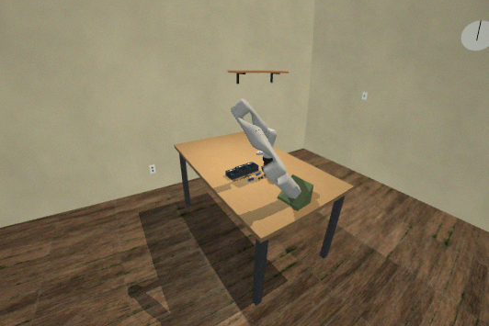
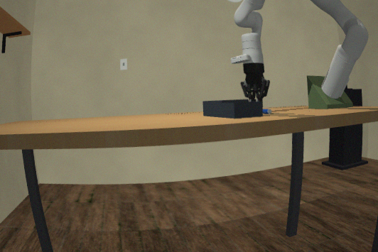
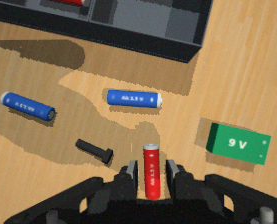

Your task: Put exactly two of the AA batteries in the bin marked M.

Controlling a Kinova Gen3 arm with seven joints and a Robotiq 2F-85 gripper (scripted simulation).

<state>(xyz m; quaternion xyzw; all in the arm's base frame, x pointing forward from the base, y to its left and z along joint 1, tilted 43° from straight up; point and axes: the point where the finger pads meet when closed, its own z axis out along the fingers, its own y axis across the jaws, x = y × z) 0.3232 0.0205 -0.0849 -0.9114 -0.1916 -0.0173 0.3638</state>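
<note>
My gripper is now 20 mm above the red AA battery. Also, from my hand: black screw: 50 mm to the left, 20 mm below; then green 9V battery: 70 mm to the right, 50 mm ahead, 20 mm below; then blue AA battery: 130 mm to the left, 20 mm below, 20 mm ahead.
</note>
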